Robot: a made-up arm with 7 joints.
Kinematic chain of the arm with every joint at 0, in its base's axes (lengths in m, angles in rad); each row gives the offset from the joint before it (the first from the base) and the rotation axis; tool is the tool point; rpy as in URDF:
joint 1: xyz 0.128 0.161 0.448 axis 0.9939 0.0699 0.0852
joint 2: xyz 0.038 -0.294 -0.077 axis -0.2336 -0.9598 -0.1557
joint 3: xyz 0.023 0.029 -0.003 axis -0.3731 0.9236 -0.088
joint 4: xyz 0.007 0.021 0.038 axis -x
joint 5: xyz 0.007 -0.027 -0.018 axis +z
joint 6: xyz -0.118 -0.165 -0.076 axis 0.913 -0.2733 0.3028
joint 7: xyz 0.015 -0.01 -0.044 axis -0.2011 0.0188 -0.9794
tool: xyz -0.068 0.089 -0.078 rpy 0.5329 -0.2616 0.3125
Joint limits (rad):
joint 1: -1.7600..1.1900
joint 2: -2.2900..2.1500
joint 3: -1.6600..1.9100
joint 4: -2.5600..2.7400
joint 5: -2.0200..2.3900
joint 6: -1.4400..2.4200
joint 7: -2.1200..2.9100
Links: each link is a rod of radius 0.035 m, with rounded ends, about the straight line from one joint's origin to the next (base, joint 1, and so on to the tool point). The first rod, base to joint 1, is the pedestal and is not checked.
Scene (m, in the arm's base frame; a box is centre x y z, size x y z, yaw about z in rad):
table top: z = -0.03
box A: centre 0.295 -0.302 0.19 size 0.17 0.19 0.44 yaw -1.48
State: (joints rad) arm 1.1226 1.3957 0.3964 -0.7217 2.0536 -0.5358 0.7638
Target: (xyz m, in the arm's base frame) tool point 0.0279 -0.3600 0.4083
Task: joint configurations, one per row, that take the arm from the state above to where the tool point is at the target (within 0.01 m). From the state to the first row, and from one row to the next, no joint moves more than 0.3 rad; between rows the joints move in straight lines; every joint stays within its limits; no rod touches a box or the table.
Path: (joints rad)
1: 0.9010 1.5118 0.1775 -0.5701 2.1657 -0.6541 0.8256
2: 0.6795 1.6278 -0.0414 -0.4184 2.2779 -0.7724 0.8873
3: 0.4579 1.7439 -0.2604 -0.2668 2.3900 -0.8907 0.9491
4: 0.3246 1.8792 -0.2375 -0.1926 2.1482 -0.9542 0.8576
5: 0.1914 2.0146 -0.2147 -0.1183 1.9064 -1.0176 0.7661
6: 0.0581 2.1500 -0.1919 -0.0440 1.6646 -1.0811 0.6746
7: 0.2623 2.1500 -0.0829 0.1867 1.5824 -1.1635 0.6629
8: 0.4665 2.1500 0.0262 0.4175 1.5002 -1.2459 0.6512

